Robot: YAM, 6 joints.
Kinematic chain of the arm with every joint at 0, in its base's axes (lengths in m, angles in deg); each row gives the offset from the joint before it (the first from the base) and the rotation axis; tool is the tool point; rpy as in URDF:
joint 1: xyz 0 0 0.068 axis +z
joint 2: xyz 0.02 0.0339 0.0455 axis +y
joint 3: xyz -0.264 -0.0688 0 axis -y
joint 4: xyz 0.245 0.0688 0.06 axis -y
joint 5: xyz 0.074 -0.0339 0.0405 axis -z
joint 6: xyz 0.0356 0 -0.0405 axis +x
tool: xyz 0 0 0 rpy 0 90 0
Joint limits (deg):
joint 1: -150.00..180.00
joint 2: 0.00..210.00
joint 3: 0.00..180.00
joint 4: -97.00..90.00
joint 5: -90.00..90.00
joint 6: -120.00..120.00
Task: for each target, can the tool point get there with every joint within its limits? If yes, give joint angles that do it. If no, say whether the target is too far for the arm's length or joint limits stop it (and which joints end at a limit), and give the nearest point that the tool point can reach.
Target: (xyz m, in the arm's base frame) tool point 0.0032 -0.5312 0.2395
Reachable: yes | joints -88.98 133.48 122.25 -33.44 10.08 50.12
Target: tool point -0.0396 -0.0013 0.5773
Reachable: yes | joints -45.83 43.05 78.56 65.68 55.43 -4.57
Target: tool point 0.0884 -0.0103 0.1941
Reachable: yes | joints -7.55 18.77 21.86 -48.05 -2.25 57.26
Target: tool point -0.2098 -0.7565 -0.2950
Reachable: no: too far | nearest point -0.1529 -0.5513 -0.1813 | short by 0.241 m
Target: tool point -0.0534 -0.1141 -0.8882
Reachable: no: too far | nearest point -0.0840 -0.1794 -0.3768 | short by 0.516 m
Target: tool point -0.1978 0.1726 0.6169
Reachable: yes | joints 135.75 85.94 120.54 -5.64 -23.85 -30.82
